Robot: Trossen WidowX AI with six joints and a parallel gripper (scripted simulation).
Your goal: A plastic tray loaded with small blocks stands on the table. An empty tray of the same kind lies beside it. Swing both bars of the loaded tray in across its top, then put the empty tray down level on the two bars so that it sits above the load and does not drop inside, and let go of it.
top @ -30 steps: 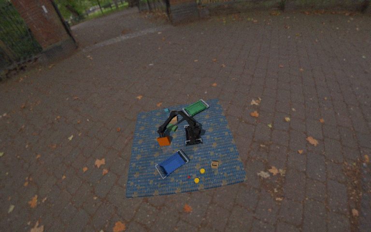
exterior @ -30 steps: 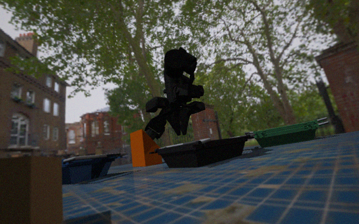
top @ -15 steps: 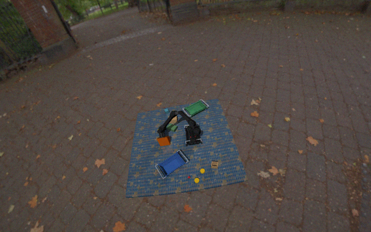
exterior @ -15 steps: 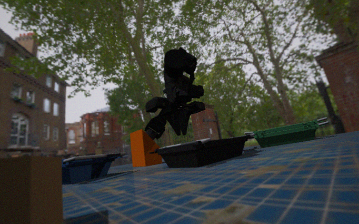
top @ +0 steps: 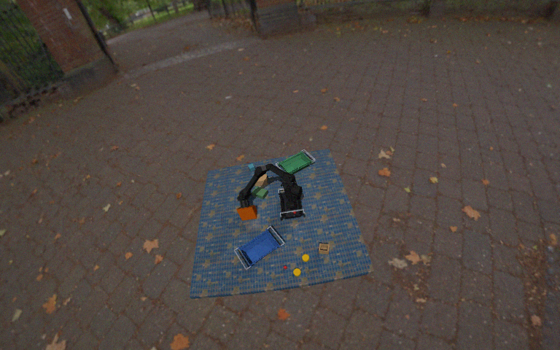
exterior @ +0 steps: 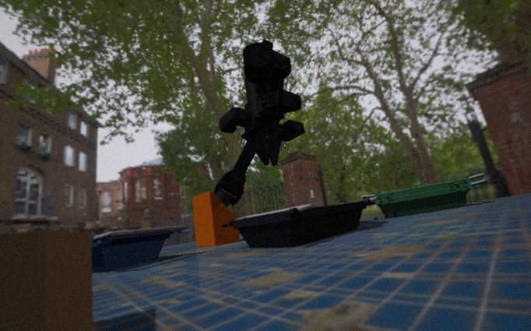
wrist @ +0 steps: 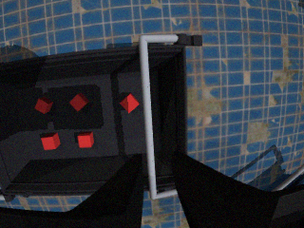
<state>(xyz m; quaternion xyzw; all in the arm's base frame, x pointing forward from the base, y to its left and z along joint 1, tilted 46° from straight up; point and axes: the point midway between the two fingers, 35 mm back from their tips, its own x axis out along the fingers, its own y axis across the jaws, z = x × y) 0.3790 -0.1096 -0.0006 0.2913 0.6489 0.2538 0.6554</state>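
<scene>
The blue tray lies 280 mm behind my gripper tip, 270 mm to the right of it and 110 mm below it. From my gripper tip the other things lie so: small brown box (180 mm ahead, 350 mm to the right, 140 mm below); red dot (110 mm behind, 430 mm to the right, 150 mm below); green block (270 mm behind, 280 mm to the left, 140 mm below).
</scene>
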